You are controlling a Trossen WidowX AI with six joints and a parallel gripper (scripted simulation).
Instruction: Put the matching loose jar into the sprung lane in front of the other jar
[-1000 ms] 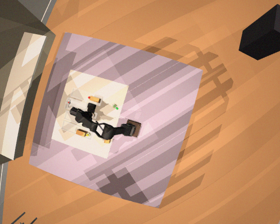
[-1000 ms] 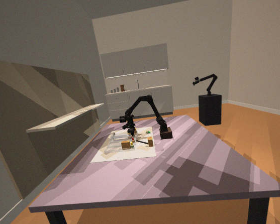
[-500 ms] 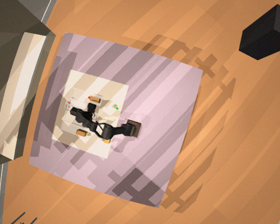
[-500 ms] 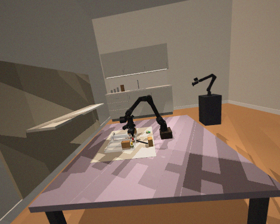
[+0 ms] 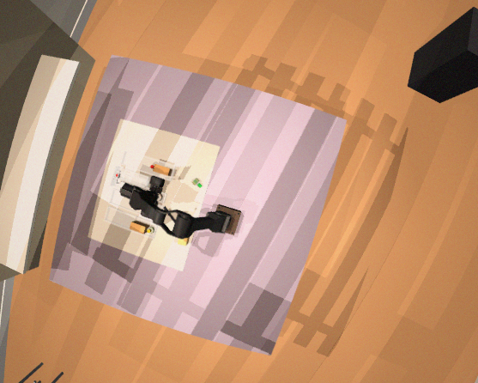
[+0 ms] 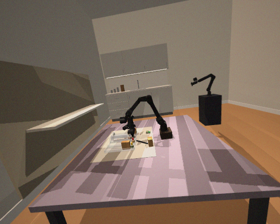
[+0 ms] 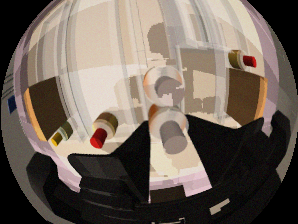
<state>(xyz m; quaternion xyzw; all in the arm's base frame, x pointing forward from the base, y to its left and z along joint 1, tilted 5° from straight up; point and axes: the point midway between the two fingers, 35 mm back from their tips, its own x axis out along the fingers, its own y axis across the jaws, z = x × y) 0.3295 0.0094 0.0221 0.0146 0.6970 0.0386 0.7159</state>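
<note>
Right now the clear rack is 140 mm ahead of my gripper tip, 20 mm to the right of it and 20 mm below it.
</note>
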